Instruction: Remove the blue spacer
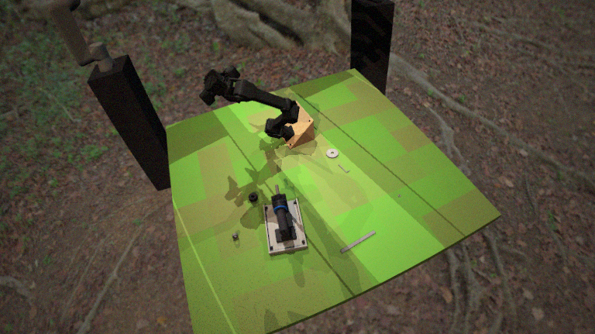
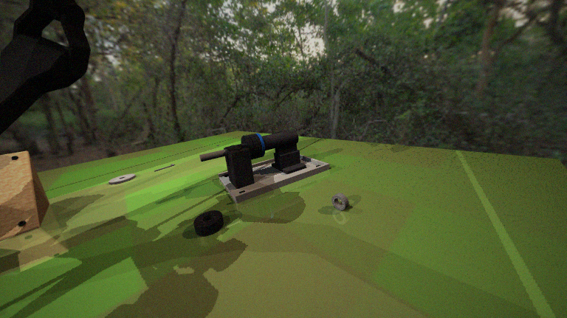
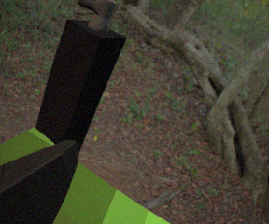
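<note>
The grey shaft lies 470 mm ahead of my gripper tip, 140 mm to the left of it and 340 mm below it. From my gripper tip the other things lie so: black ring: 350 mm ahead, 30 mm to the left, 420 mm below; blue spacer: 500 mm ahead, 130 mm to the left, 340 mm below.
</note>
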